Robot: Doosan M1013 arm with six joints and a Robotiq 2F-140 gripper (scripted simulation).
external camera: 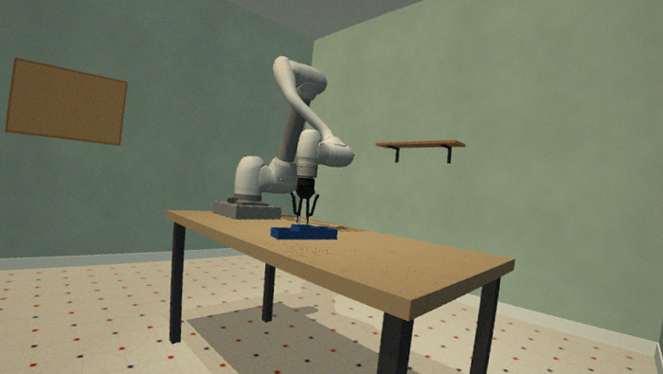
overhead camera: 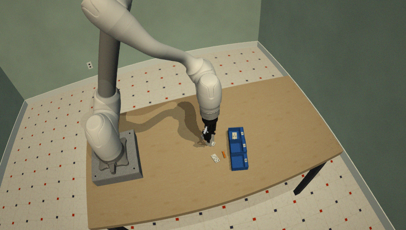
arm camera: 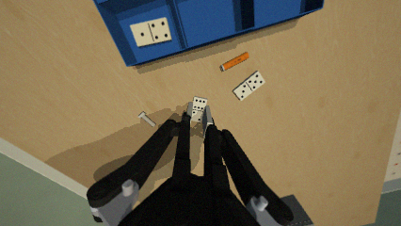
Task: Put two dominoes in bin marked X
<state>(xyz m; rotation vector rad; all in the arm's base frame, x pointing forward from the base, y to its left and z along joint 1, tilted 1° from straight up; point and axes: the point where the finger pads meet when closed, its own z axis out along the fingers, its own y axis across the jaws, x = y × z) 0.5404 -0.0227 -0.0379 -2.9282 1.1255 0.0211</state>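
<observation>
My gripper is now 140 mm short of the white domino, 20 mm above it and 10 mm to the left of it. The rest, counted from my hand: grey screw: 100 mm to the left, 40 mm ahead, 30 mm below; blue bin: 130 mm ahead, 90 mm to the right, 10 mm below; orange stick: 90 mm to the right, 50 mm ahead, 30 mm below.
</observation>
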